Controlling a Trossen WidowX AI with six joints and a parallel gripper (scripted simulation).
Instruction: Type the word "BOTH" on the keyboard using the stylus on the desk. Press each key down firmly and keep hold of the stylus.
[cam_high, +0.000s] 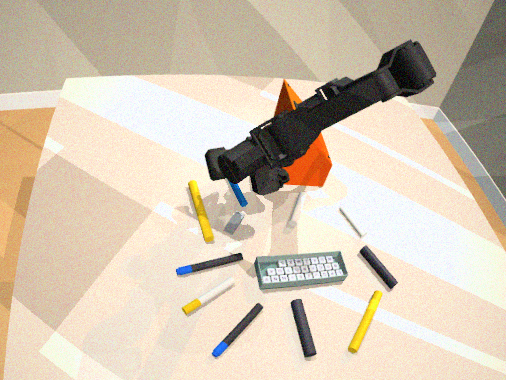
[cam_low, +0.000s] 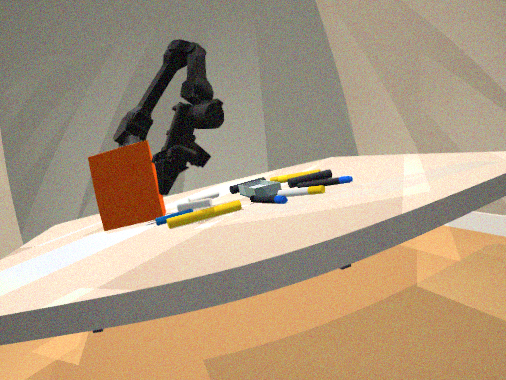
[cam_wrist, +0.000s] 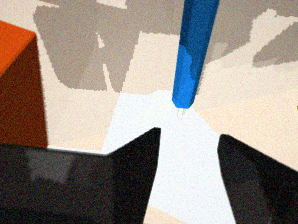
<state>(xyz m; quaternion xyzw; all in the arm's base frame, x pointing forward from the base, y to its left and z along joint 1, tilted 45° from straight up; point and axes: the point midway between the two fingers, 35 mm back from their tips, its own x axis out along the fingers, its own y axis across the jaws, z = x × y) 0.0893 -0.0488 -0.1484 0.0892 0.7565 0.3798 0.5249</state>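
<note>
My gripper tip is now 6 cm above the blue stylus and 2 cm past it. Also, from my gripper tip: yellow cylinder: 9 cm to the right, 8 cm ahead, 5 cm below; grey block: 11 cm ahead, 6 cm below, 1 cm to the right.
</note>
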